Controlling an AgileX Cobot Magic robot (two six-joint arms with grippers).
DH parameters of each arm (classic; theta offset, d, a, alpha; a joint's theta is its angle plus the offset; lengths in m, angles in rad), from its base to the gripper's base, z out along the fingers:
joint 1: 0 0.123 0 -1.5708
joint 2: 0.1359 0 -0.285 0
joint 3: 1.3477 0 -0.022 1.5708
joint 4: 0 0.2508 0 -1.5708
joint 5: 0 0 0.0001 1.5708
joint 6: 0 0.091 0 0
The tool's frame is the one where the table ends.
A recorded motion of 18 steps. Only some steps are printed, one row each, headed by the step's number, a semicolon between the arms.
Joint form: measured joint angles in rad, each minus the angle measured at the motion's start. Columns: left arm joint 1, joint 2, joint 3, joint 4, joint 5, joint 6; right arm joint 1, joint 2, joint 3, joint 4, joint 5, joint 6.
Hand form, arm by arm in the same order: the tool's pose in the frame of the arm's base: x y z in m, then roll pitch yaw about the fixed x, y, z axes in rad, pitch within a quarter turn. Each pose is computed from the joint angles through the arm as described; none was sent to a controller.
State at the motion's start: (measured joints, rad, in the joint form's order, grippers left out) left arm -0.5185 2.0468 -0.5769 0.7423 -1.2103 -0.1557; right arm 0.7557 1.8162 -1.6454 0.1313 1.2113 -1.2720
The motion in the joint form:
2: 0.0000 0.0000 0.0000 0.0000 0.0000 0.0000; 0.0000 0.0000 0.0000 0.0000 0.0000 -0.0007
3: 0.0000 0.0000 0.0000 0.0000 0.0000 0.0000; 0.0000 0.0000 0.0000 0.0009 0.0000 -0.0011
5: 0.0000 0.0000 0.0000 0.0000 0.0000 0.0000; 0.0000 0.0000 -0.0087 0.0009 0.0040 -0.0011
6: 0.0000 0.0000 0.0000 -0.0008 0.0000 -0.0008; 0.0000 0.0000 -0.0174 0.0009 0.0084 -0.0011
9: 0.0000 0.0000 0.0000 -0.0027 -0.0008 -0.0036; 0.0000 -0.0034 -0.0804 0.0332 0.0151 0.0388
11: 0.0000 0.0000 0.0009 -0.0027 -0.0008 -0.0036; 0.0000 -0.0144 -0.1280 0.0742 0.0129 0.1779
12: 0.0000 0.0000 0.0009 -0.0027 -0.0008 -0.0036; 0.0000 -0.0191 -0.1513 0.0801 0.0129 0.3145
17: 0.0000 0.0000 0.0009 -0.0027 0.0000 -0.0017; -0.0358 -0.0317 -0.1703 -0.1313 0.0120 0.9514
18: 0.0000 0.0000 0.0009 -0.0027 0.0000 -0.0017; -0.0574 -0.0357 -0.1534 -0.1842 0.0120 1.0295
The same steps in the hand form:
2: 0.2319 -0.1986 0.0941 -3.0262 1.3500 2.0363; 0.2708 0.2705 0.3017 -2.9158 0.2053 -1.1190
3: 0.2319 -0.1986 0.0941 -3.0262 1.3500 2.0363; 0.2707 0.2705 0.3017 -2.9160 0.2060 -1.1187
5: 0.2319 -0.1986 0.0941 -3.0262 1.3500 2.0363; 0.2710 0.2708 0.3040 -2.9114 0.2075 -1.1173
6: 0.2320 -0.1986 0.0941 -3.0221 1.3500 2.0412; 0.2712 0.2711 0.3063 -2.9072 0.2088 -1.1158
9: 0.2321 -0.1985 0.0942 -3.0078 1.3506 2.0576; 0.2717 0.2753 0.3254 -2.8684 0.2681 -1.1443
11: 0.2319 -0.1984 0.0941 -3.0056 1.3498 2.0597; 0.2697 0.2781 0.3439 -2.8698 0.3668 -1.2713
12: 0.2319 -0.1984 0.0941 -3.0056 1.3498 2.0597; 0.2693 0.2784 0.3524 -2.9016 0.4206 -1.4051
17: 0.2319 -0.1984 0.0940 -3.0145 1.3493 2.0507; 0.2894 0.2537 0.3609 -2.9844 0.4404 -2.0658
18: 0.2319 -0.1984 0.0940 -3.0145 1.3493 2.0507; 0.2965 0.2430 0.3577 -2.9695 0.4244 -2.1571

